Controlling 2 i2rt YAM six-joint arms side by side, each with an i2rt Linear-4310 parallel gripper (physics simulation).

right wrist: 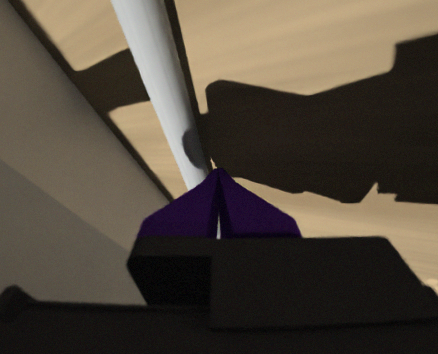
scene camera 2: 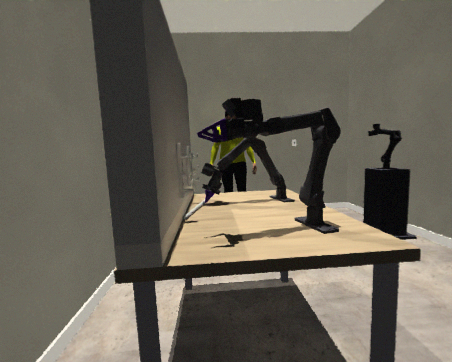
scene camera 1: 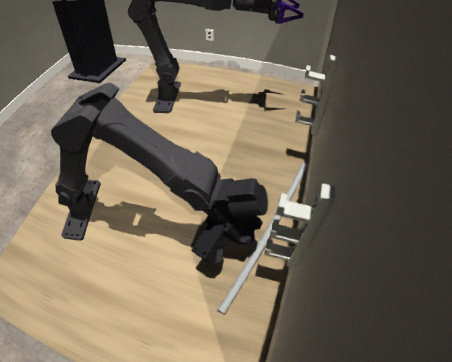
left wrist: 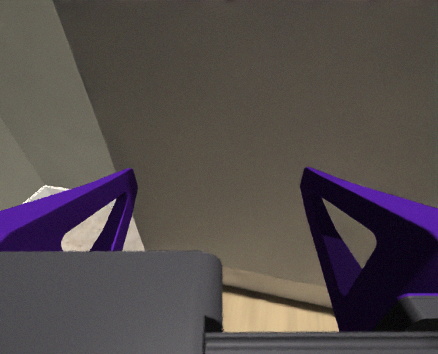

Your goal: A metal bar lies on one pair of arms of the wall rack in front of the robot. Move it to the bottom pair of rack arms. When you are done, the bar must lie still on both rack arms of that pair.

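Note:
The metal bar [scene camera 1: 243, 278] [scene camera 2: 196, 212] [right wrist: 157, 82] is off the rack arms and appears to lie slanted on the tabletop, one end near the wall. The near rack shows a top arm [scene camera 1: 296, 209], a middle arm [scene camera 1: 287, 234] and a bottom arm [scene camera 1: 279, 251]; the far rack has a top arm [scene camera 1: 315, 75], a middle arm [scene camera 1: 309, 98] and a bottom arm [scene camera 1: 304, 119]. My right gripper [scene camera 2: 207, 200] [right wrist: 218, 176] is shut and empty, pointing down close by the bar; its fingertips are mostly hidden in scene camera 1. My left gripper [scene camera 1: 301, 10] [scene camera 2: 198, 134] [left wrist: 218, 177] is open and empty, high before the wall.
The wall panel [scene camera 1: 390, 150] [scene camera 2: 167, 130] rises along the table [scene camera 1: 150, 280] [scene camera 2: 280, 235] edge. Near rack arms stick out close to the bar and the right arm. A black pedestal [scene camera 1: 87, 37] [scene camera 2: 387, 195] and a standing figure [scene camera 2: 234, 170] are beyond the table.

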